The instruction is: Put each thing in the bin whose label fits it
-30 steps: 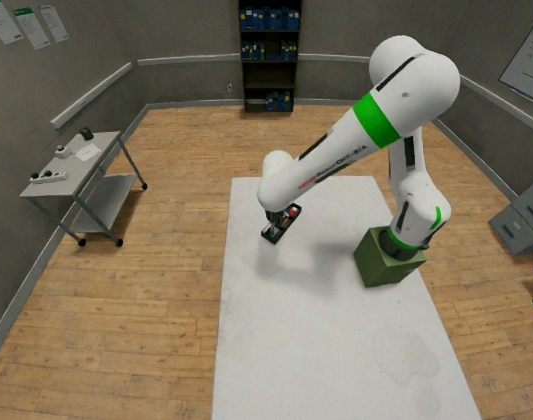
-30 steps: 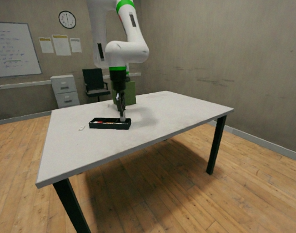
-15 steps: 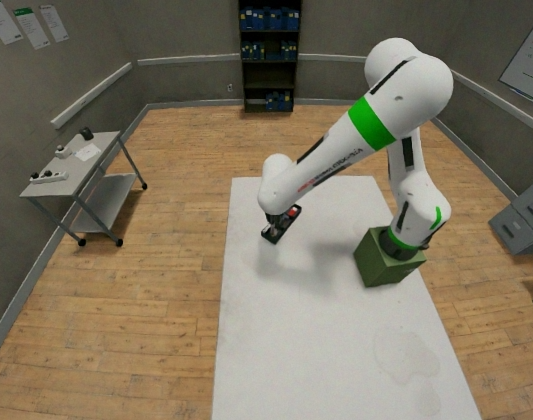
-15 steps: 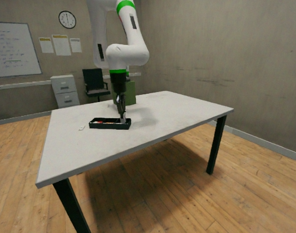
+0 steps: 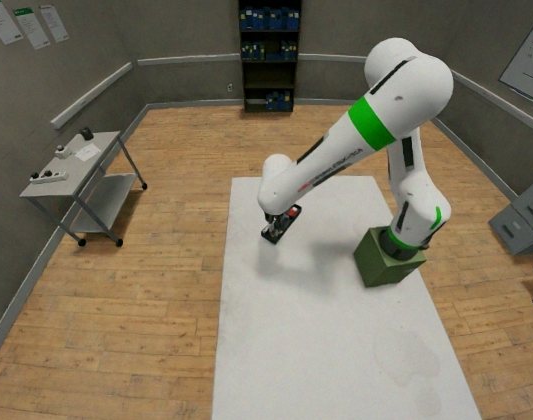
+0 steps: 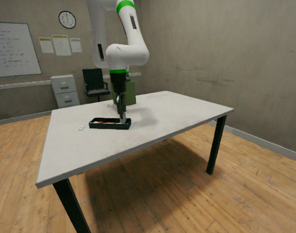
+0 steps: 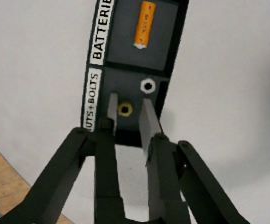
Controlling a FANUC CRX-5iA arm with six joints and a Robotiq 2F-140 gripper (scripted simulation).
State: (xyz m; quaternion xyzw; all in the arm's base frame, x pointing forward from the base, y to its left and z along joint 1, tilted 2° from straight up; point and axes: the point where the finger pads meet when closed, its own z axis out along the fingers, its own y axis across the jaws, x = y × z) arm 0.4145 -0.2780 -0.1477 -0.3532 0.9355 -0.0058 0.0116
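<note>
Right now the yellow ring is 10 mm ahead of my hand and 50 mm below it. The rest, counted from my hand: black bin tray: 60 mm behind, 60 mm to the right, 40 mm below; then red piece: 130 mm behind, 110 mm to the right, 40 mm below; then orange object: 70 mm behind, 60 mm to the right, 40 mm below.
</note>
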